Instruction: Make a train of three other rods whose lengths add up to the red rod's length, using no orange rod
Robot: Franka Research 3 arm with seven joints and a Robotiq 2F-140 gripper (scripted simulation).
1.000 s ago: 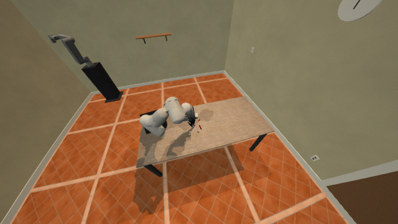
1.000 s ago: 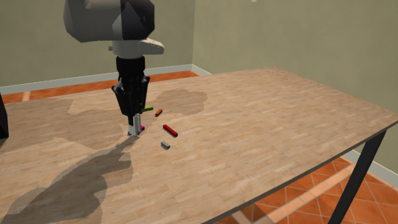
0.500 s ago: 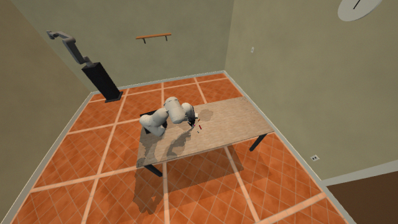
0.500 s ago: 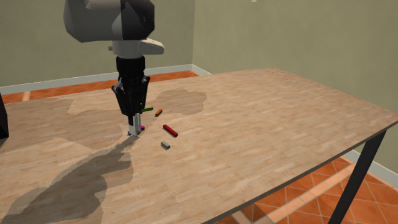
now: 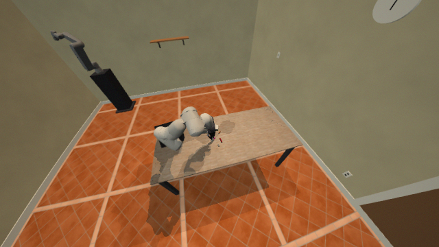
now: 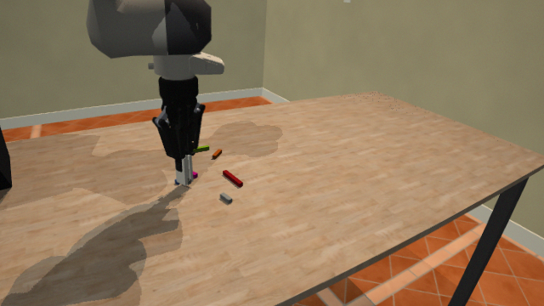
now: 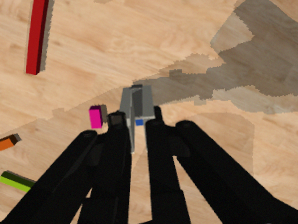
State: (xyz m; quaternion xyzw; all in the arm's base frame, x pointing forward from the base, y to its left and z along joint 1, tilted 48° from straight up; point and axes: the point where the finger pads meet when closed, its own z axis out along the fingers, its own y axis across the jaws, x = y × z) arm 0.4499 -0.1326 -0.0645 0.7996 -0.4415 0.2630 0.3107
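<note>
The blue rod is 10 mm behind my hand, 20 mm to the left of it and 40 mm below it. Also, from my hand: orange rod 120 mm ahead, 110 mm to the left, 40 mm below; then magenta rod 30 mm ahead, 40 mm to the left, 40 mm below; then red rod 110 mm ahead, 20 mm to the right, 40 mm below.
</note>
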